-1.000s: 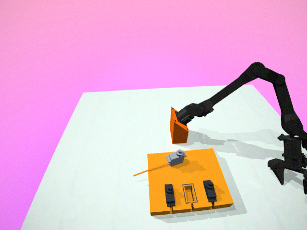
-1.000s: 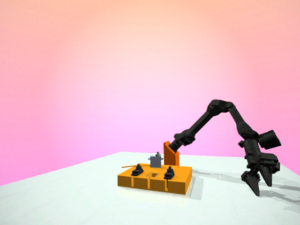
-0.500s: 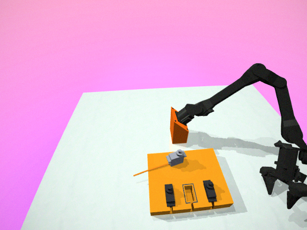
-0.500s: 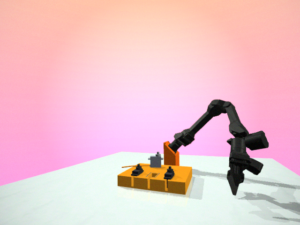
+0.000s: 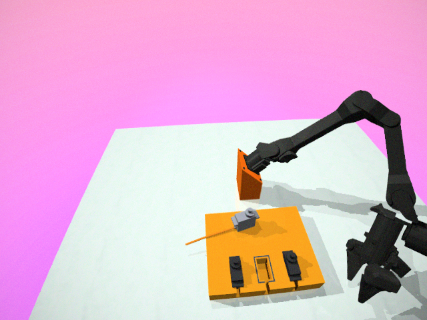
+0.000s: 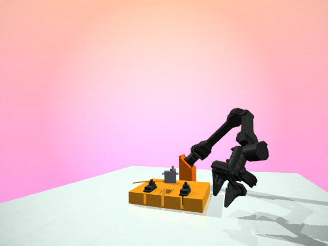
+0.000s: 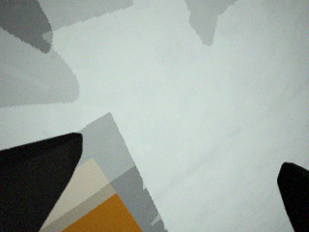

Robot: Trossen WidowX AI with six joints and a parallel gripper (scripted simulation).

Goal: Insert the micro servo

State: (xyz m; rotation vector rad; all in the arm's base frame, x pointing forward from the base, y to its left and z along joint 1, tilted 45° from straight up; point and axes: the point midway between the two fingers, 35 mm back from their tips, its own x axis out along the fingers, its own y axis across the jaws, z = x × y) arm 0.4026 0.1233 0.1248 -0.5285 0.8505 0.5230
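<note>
Right now my gripper tip is 21 cm past the orange deck, 20 cm to the left of it and 3 cm above it.
</note>
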